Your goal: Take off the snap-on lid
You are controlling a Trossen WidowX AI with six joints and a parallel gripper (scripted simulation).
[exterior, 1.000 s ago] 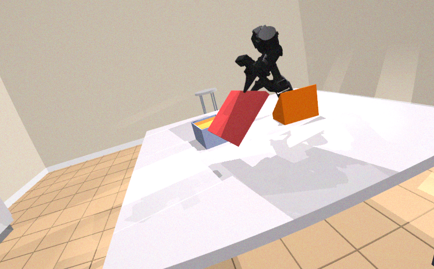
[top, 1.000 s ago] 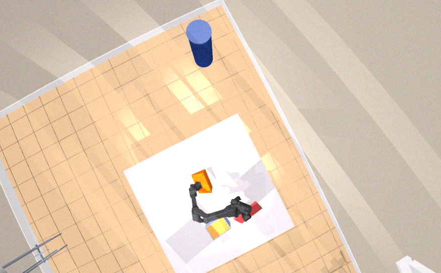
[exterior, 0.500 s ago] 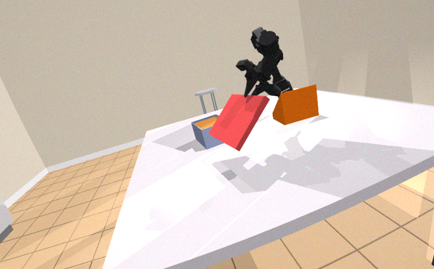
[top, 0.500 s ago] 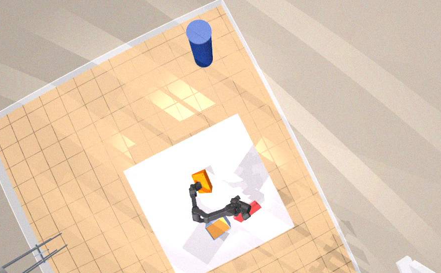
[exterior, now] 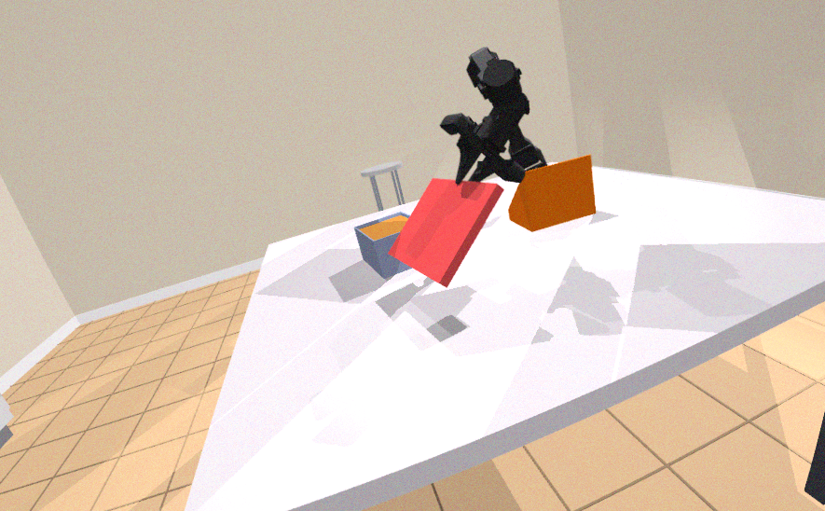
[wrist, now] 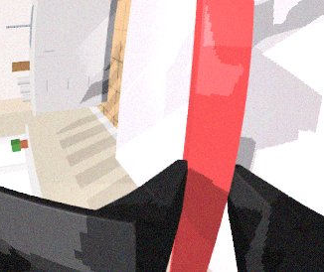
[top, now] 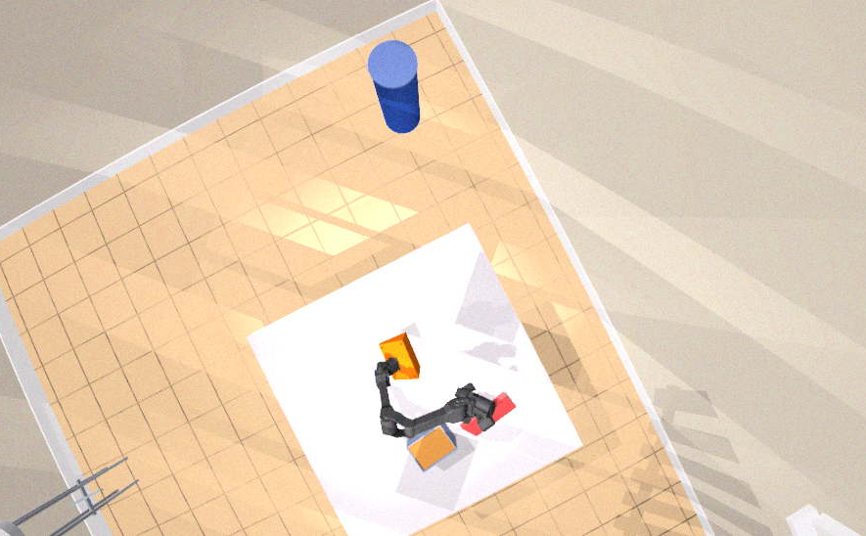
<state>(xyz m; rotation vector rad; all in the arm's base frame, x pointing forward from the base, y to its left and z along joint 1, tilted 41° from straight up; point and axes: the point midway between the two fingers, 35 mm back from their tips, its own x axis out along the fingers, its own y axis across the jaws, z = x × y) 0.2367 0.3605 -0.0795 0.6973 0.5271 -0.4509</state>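
Right now the red lid is 60 mm ahead of my gripper tip, 50 mm below it and 20 mm to the left of it. The rest, counted from my gripper tip: storage box: 280 mm to the right, 160 mm below, 160 mm ahead.
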